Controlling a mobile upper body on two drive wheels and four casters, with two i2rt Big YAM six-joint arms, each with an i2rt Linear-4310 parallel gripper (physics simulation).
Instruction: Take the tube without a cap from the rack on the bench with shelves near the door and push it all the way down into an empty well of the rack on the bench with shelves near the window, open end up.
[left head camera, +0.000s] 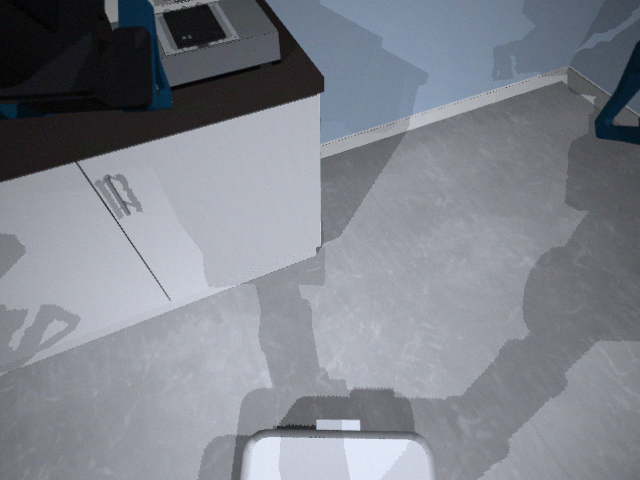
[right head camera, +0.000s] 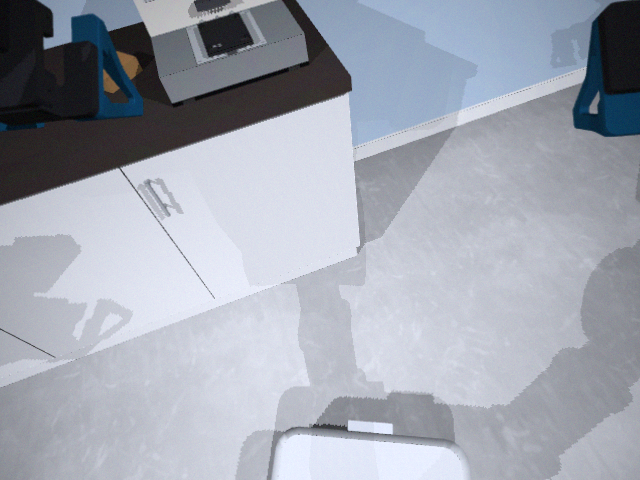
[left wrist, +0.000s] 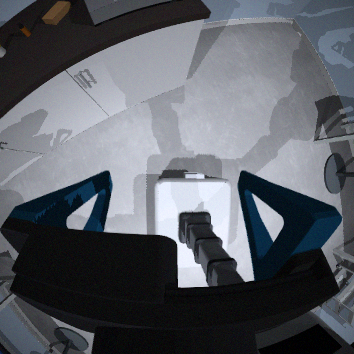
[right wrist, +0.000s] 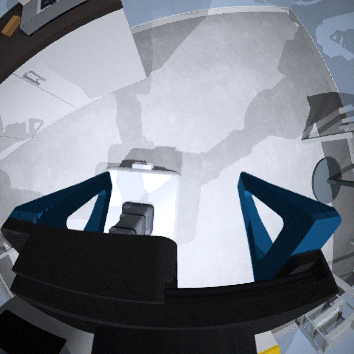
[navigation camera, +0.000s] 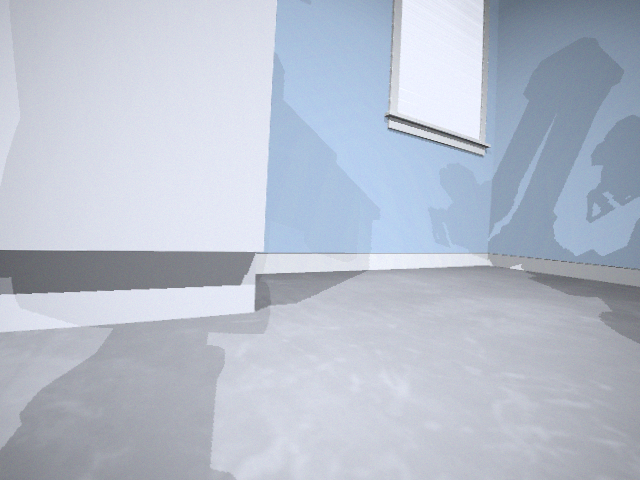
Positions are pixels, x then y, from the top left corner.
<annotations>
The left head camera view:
my left gripper: 109, 103
white cabinet: 120, 217
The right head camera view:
my left gripper: 91, 113
white cabinet: 123, 226
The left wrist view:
my left gripper: 174, 177
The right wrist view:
my right gripper: 174, 178
white cabinet: 73, 60
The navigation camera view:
white cabinet: 141, 141
window: 438, 83
</annotations>
